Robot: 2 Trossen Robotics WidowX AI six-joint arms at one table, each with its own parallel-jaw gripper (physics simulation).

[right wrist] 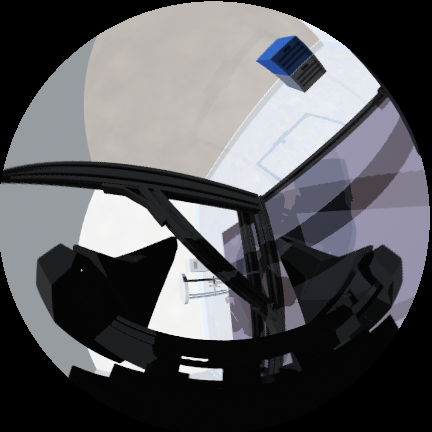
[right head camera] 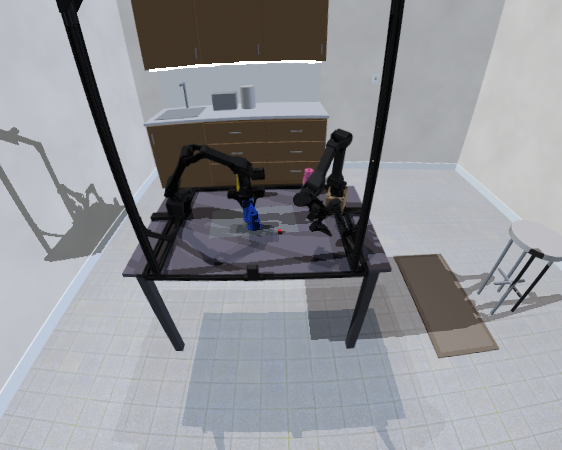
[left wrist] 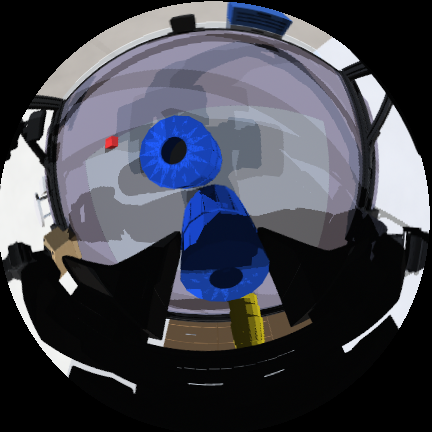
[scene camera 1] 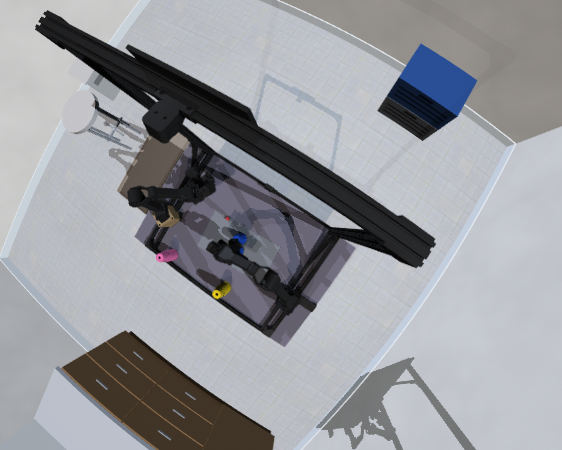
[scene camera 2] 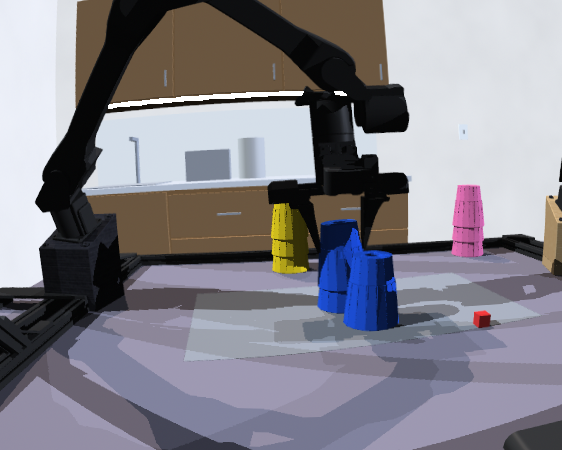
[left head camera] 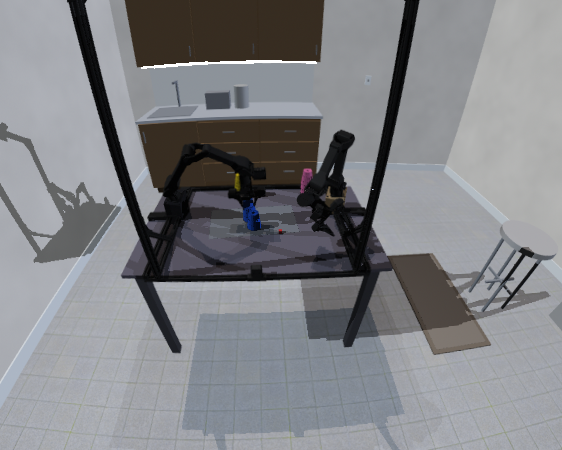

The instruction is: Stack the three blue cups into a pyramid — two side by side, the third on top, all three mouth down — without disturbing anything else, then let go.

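Frame: origin at the left arm's base, x ahead, y left, z up, level; millimetres.
Seen in the pictures: left gripper, fingertip midpoint: [right head camera: 248,206] [left wrist: 219,234] [scene camera 2: 341,250] [left head camera: 248,206]; right gripper, fingertip midpoint: [right wrist: 228,242] [right head camera: 337,229] [scene camera 1: 201,167] [left head camera: 340,229]; left arm's base, link origin: [right head camera: 176,197] [scene camera 1: 287,303] [scene camera 2: 77,230] [left head camera: 174,196]; right arm's base, link origin: [right head camera: 337,191] [scene camera 1: 162,215] [left head camera: 336,192].
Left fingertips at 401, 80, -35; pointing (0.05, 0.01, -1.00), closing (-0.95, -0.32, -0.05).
Pixels of each thing's top centre, then the offset from my left fingertips to it, as dx, dy, dz.
- single blue cup, top centre: [left wrist: 171,143] [scene camera 2: 373,255] [left head camera: 253,213] [right head camera: 252,213] [scene camera 1: 237,238] +49, -54, +5
- pink cup stack, top centre: [scene camera 2: 468,185] [right head camera: 309,169] [left head camera: 307,170] [scene camera 1: 159,258] +226, +383, +69
- red cube, top centre: [scene camera 2: 482,313] [left wrist: 108,141] +191, -58, -66
Two nested blue cups [scene camera 2: 331,280] [left wrist: 215,240] [left head camera: 247,212] stand mouth down. A single blue cup [scene camera 2: 372,295] [left wrist: 195,145] [left head camera: 254,221] [scene camera 1: 240,238] stands mouth down close in front of them in scene camera 2. My left gripper [scene camera 2: 341,248] [left wrist: 219,234] points down with its fingertips on both sides of the upper nested cup. They look to be in contact with it, and the cup still sits on the lower one. My right gripper [right wrist: 228,242] [left head camera: 324,231] is open and empty above the right side of the table in the left head camera.
A yellow cup stack [scene camera 2: 287,245] [scene camera 1: 221,290] stands behind the blue cups in scene camera 2, a pink cup stack [scene camera 2: 468,220] [scene camera 1: 167,255] at the back right. A red cube [scene camera 2: 481,319] [left wrist: 111,142] lies to their right. A tan block [scene camera 1: 166,218] is by the right arm's base.
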